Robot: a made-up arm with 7 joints.
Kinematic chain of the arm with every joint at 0, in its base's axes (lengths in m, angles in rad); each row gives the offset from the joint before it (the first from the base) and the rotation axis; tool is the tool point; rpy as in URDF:
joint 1: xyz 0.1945 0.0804 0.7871 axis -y
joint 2: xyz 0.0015 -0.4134 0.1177 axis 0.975 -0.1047 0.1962
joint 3: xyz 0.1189 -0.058 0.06 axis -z
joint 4: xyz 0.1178 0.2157 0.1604 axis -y
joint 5: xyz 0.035 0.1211 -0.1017 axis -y
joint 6: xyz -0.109 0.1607 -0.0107 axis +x
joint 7: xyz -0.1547 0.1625 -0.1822 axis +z
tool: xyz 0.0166 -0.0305 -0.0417 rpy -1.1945 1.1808 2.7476
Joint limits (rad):
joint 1: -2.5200..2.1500
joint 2: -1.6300..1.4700
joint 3: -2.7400..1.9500
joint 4: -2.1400..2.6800
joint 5: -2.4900..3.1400
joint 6: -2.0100..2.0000
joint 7: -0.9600..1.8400
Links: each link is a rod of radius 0.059 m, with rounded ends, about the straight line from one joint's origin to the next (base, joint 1, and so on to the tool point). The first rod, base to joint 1, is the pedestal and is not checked.
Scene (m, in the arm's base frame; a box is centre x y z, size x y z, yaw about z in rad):
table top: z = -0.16
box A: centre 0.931 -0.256 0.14 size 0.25 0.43 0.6 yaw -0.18
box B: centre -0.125 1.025 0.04 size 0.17 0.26 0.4 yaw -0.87
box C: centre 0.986 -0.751 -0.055 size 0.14 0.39 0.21 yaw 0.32
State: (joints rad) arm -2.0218 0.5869 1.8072 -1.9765 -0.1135 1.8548 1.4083
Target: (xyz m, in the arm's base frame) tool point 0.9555 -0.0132 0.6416
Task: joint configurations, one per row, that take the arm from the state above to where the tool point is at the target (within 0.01 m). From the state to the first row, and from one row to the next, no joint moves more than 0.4 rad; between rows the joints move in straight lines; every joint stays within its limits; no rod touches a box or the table.
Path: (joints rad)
1: -1.7606 0.3402 1.8310 -2.0038 -0.5096 1.8283 1.2937
2: -1.4995 0.0935 1.8548 -2.0310 -0.9057 1.8017 1.1792
3: -1.2383 -0.1531 1.8786 -2.0582 -1.3018 1.7752 1.0646
4: -0.9772 -0.3998 1.9024 -2.0855 -1.6978 1.7487 0.9501
5: -0.7160 -0.6465 1.9262 -2.1128 -2.0939 1.7222 0.8355
6: -0.4549 -0.8932 1.9500 -2.1400 -2.4900 1.6956 0.7210
7: -0.3874 -0.6227 1.6628 -2.1400 -2.1016 1.7971 0.9939
8: -0.3199 -0.3523 1.3757 -2.1400 -1.7132 1.8985 1.2668
9: -0.2525 -0.0818 1.0885 -2.1400 -1.3248 2.0000 1.5398
10: -0.5739 0.2870 0.7448 -2.1400 -0.9829 2.0000 1.4585
11: -0.8954 0.6557 0.4010 -2.1400 -0.6411 2.0000 1.3773

